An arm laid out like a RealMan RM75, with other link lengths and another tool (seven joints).
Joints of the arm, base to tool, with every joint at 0 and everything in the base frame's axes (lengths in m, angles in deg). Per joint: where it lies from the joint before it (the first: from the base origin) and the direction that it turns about. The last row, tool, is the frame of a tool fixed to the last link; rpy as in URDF.
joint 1: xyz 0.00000 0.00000 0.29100 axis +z
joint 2: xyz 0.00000 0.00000 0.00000 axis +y
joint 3: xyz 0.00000 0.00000 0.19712 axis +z
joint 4: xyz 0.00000 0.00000 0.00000 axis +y
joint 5: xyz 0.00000 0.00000 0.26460 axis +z
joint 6: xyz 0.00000 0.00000 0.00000 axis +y
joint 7: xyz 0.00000 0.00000 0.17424 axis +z
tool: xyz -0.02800 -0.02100 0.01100 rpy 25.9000 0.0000 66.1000
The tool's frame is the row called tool.
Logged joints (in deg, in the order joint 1, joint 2, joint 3, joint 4, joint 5, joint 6, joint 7), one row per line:
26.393, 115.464, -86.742, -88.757, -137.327, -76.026, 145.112
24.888, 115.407, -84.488, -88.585, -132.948, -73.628, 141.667
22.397, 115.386, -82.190, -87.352, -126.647, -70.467, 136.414
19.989, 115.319, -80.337, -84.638, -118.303, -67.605, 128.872
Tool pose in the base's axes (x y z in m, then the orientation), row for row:
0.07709, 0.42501, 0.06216, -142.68, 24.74, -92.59
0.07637, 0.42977, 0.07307, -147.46, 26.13, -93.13
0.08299, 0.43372, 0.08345, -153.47, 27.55, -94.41
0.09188, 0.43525, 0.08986, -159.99, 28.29, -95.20
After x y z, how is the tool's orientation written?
As angles about the fixed x, y, z axes (roll, pitch, yaw), in degrees.
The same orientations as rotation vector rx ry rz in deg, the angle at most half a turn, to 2 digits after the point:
-87.02, 105.67, -12.64
-88.80, 107.49, -7.29
-90.61, 109.97, -0.91
-93.57, 112.09, 5.79

